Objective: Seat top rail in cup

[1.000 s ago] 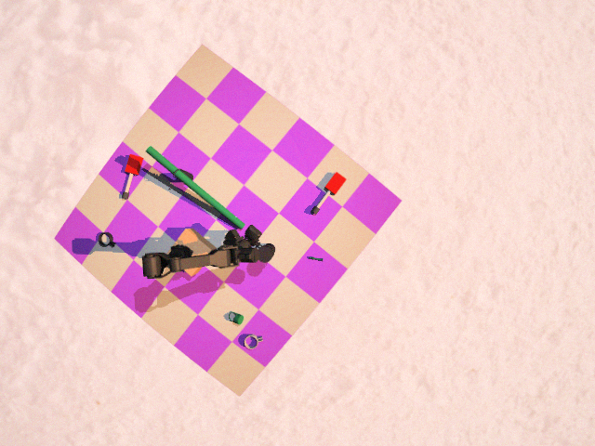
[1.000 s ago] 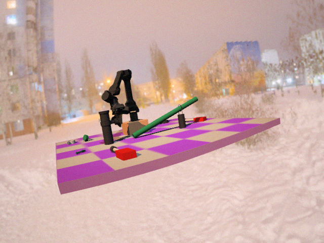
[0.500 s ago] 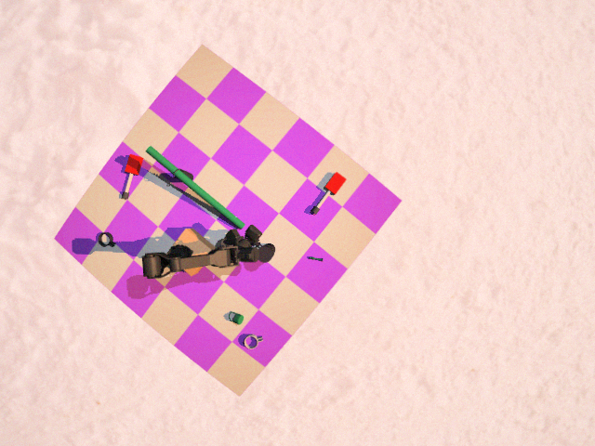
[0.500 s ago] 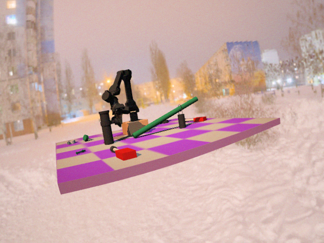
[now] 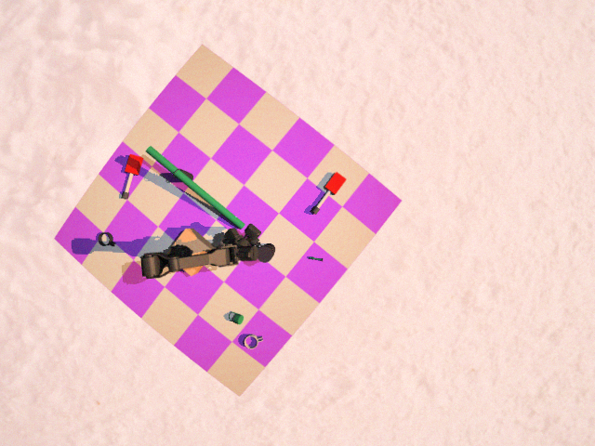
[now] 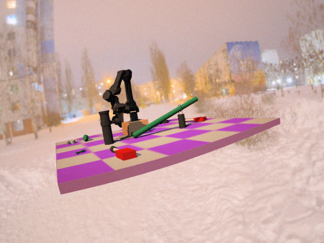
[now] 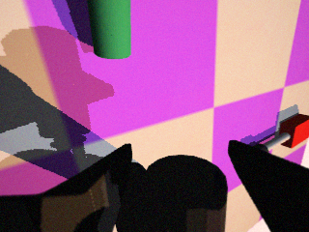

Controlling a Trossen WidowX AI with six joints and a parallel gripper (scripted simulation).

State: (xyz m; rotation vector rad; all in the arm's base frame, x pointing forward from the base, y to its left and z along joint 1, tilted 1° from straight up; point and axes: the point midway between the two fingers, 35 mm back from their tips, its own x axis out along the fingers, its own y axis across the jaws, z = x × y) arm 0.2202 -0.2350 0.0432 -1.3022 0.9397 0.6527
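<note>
Right now my gripper tip is 20 mm past the rail-end cup, 30 mm to the left of it and 30 mm below it. Also, from my gripper tip: short dark post (80 mm ahead, 430 mm to the left); small bolt (40 mm ahead, 320 mm to the right, 90 mm below); small green cap (420 mm behind, 100 mm to the right, 90 mm below).
</note>
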